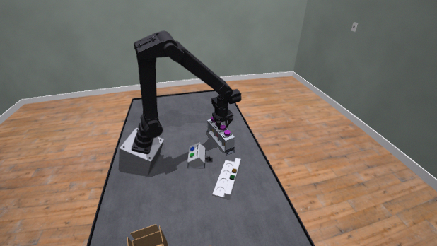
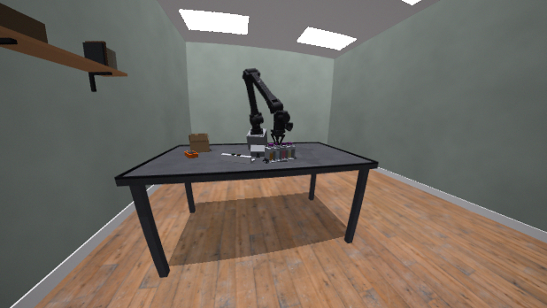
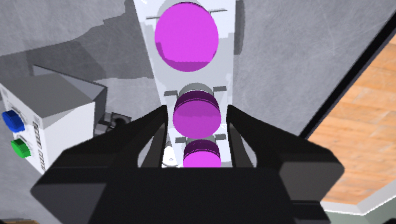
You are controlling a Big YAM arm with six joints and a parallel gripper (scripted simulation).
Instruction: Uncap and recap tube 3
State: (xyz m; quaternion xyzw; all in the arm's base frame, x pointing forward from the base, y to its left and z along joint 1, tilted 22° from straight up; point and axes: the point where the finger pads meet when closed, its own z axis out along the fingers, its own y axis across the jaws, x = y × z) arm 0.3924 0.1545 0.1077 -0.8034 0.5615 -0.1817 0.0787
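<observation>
Right now my hand is right at the cap. From my hand the other things lie so: blue key: 17 cm behind, 11 cm to the right, 5 cm below; key housing: 16 cm behind, 13 cm to the right, 7 cm below; green key: 18 cm behind, 15 cm to the right, 5 cm below.
</observation>
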